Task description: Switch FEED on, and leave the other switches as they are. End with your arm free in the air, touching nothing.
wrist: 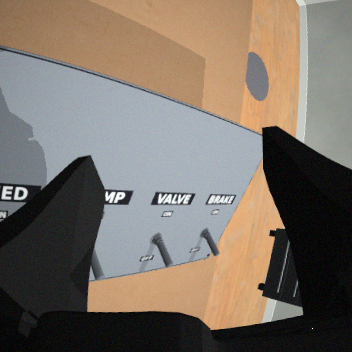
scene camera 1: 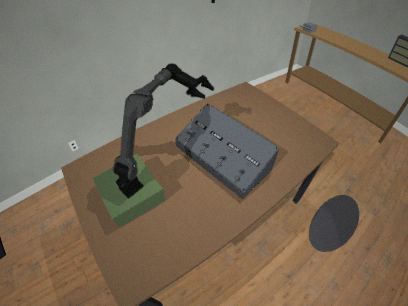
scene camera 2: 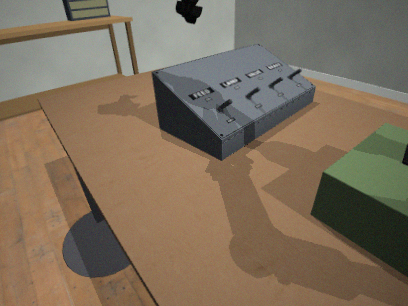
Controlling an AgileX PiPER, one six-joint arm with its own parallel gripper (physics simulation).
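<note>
The grey sloped switch box (scene camera 1: 242, 131) (scene camera 2: 177, 114) (wrist: 130, 135) stands on the table. The FEED lever (scene camera 1: 190, 135) (scene camera 2: 225, 105) is at the box's end, partly in the arm's shadow, and leans toward its lower OFF side; it is hidden in the wrist view. The LAMP lever (scene camera 1: 204, 148) (scene camera 2: 254, 93) (wrist: 97, 266), VALVE lever (scene camera 1: 222, 160) (scene camera 2: 276, 84) (wrist: 164, 251) and BRAKE lever (scene camera 1: 241, 174) (scene camera 2: 295, 77) (wrist: 211, 243) lean the same way. My gripper (scene camera 1: 209, 93) (wrist: 177, 161) is open and empty, in the air above the box's FEED end, touching nothing.
The arm stands on a green block (scene camera 1: 140, 205) (scene camera 2: 365, 205) on the brown table (scene camera 1: 200, 225) (scene camera 2: 165, 200). A wooden shelf table (scene camera 1: 345, 46) (scene camera 2: 37, 31) stands by the wall. A dark round disc (scene camera 1: 334, 223) (scene camera 2: 95, 250) (wrist: 257, 76) is beyond the table's edge.
</note>
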